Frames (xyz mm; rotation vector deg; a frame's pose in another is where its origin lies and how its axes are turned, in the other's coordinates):
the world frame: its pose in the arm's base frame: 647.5 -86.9 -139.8 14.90 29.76 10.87
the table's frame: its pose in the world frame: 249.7 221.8 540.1 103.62 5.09 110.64
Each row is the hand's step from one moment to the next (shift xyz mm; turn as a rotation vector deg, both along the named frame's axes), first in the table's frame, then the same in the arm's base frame.
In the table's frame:
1: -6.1 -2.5 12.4 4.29 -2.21 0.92
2: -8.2 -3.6 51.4 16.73 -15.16 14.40
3: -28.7 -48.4 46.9 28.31 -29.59 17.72
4: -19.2 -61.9 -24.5 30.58 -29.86 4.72
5: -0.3 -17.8 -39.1 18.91 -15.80 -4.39
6: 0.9 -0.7 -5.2 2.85 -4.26 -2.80
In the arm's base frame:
1: 8.5 0.6 -11.1 2.59 2.92 2.98
2: 42.9 -0.9 -29.7 19.68 17.21 5.79
3: 28.8 39.4 -54.6 27.17 33.35 11.84
4: -32.2 58.4 -18.6 16.37 34.77 19.29
5: -36.0 19.6 12.8 3.59 19.30 15.53
6: -4.3 1.1 2.9 -1.45 4.87 2.88

